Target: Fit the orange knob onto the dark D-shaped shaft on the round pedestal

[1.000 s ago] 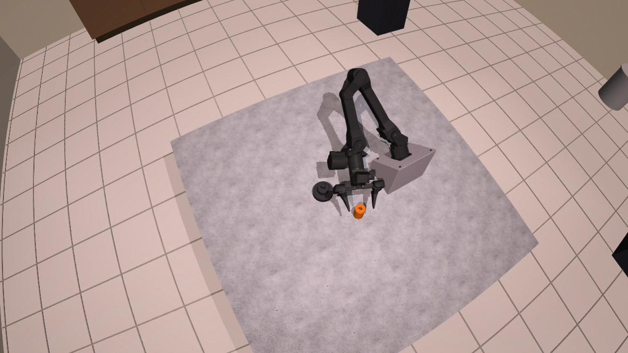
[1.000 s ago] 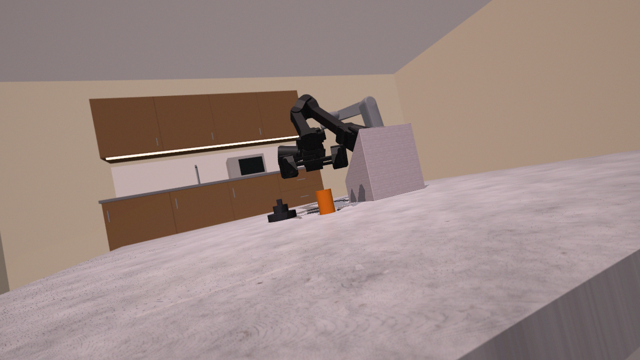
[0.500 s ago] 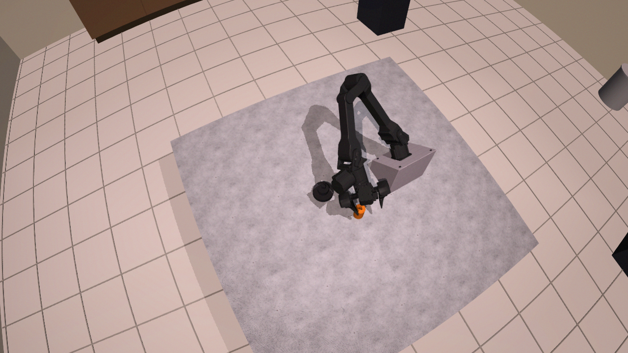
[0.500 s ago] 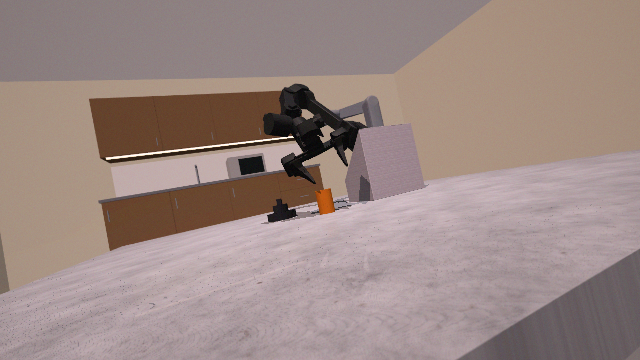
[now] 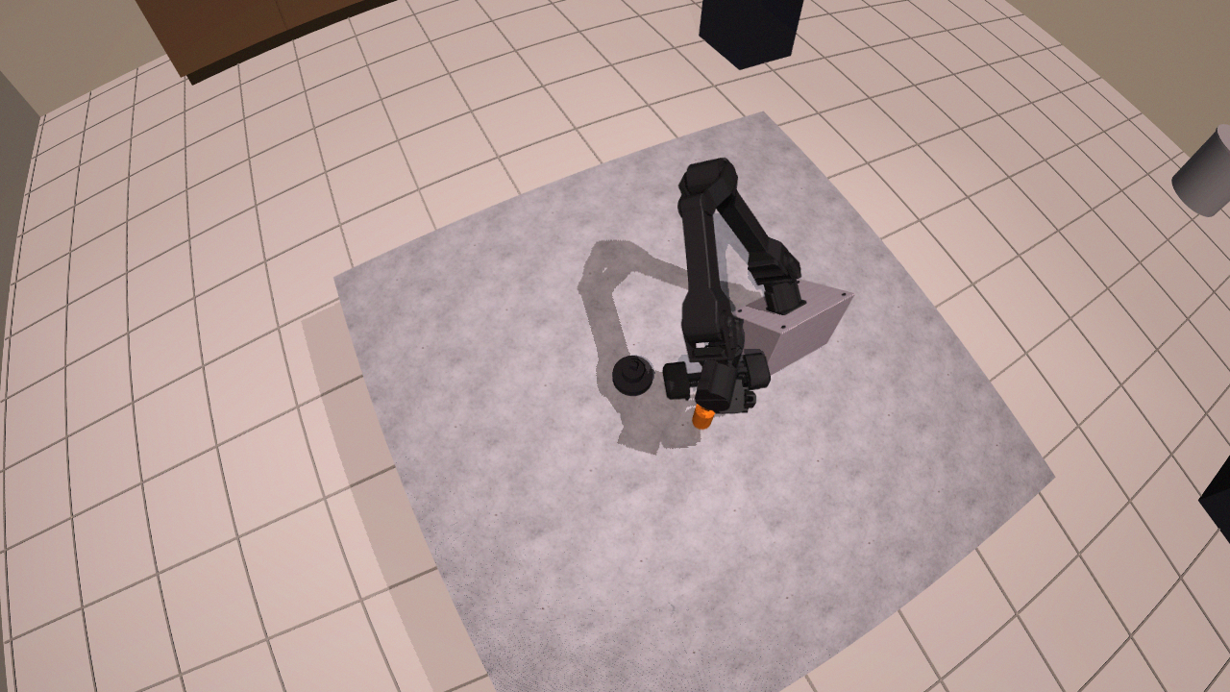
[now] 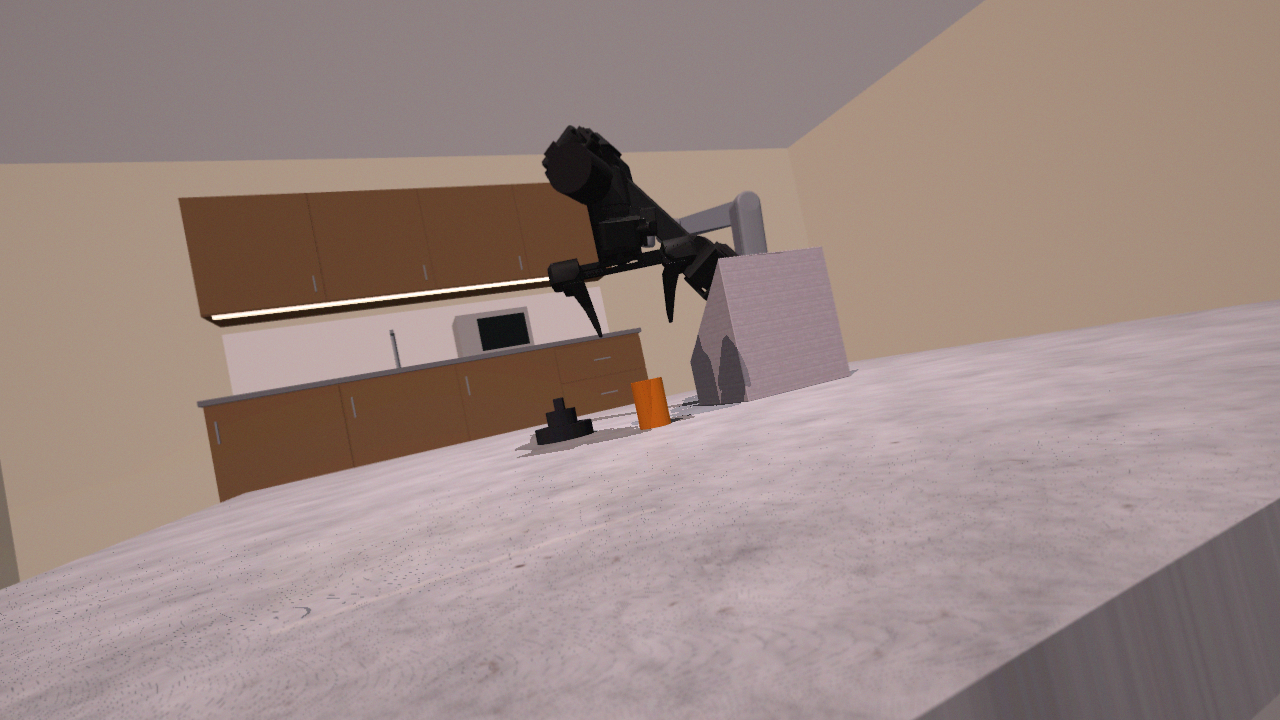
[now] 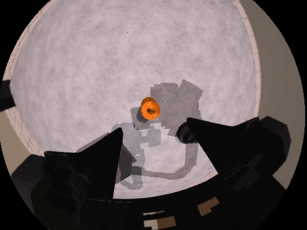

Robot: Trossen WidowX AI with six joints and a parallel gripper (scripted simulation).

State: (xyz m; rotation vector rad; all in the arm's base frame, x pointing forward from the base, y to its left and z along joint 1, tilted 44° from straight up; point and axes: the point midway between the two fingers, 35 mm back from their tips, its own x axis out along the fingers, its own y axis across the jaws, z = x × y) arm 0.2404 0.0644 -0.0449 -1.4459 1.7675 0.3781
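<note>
The orange knob lies 10 cm below my gripper tip. Round my gripper tip: dark round pedestal 16 cm to the right, 10 cm below, 7 cm ahead.
</note>
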